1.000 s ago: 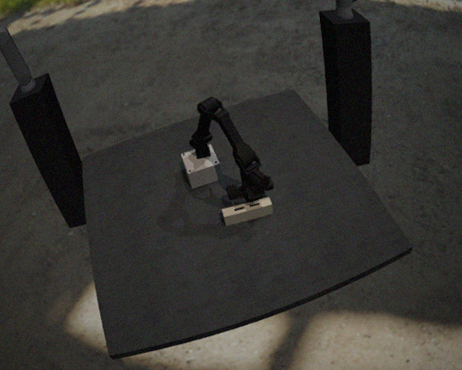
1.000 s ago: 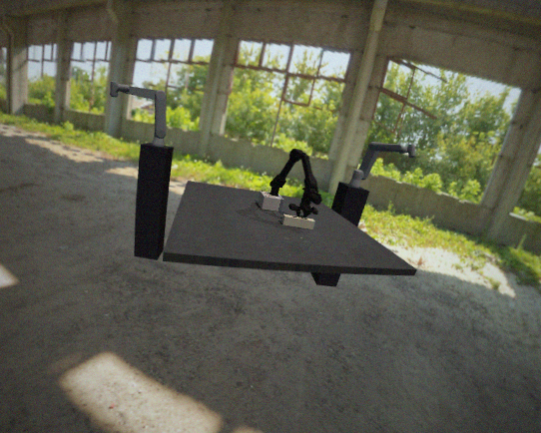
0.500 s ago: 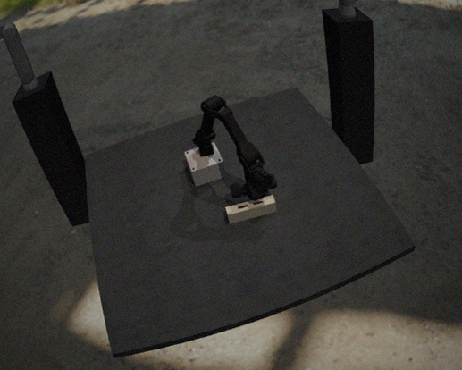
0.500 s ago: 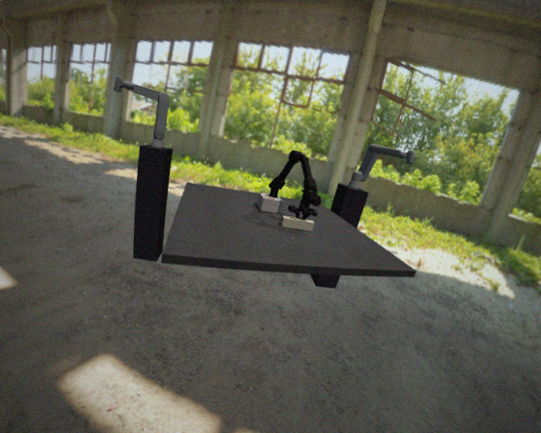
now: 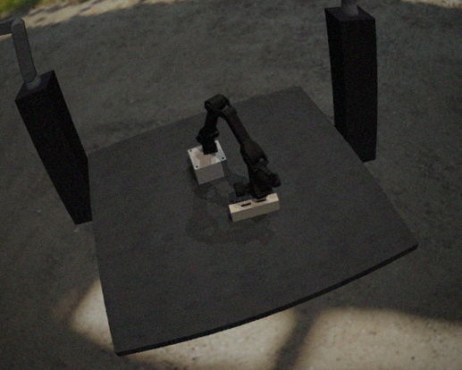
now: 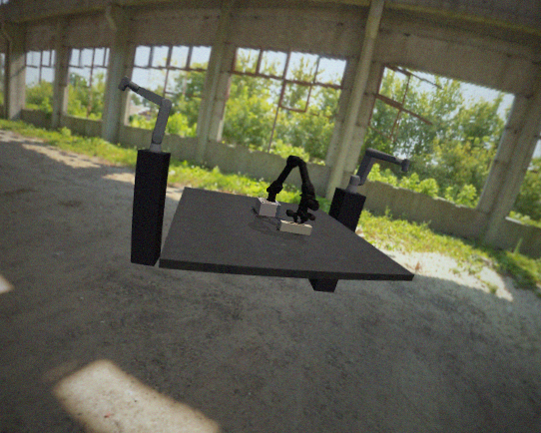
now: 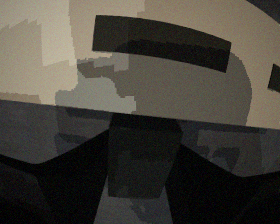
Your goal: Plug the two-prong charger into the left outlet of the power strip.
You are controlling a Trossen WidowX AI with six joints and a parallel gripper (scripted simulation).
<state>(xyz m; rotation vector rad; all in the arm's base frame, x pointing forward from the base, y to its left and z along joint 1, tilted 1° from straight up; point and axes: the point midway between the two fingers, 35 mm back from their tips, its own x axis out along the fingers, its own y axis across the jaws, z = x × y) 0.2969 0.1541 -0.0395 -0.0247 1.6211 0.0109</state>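
My gripper tip is now 20 mm short of the black two-prong charger and 10 mm below it.
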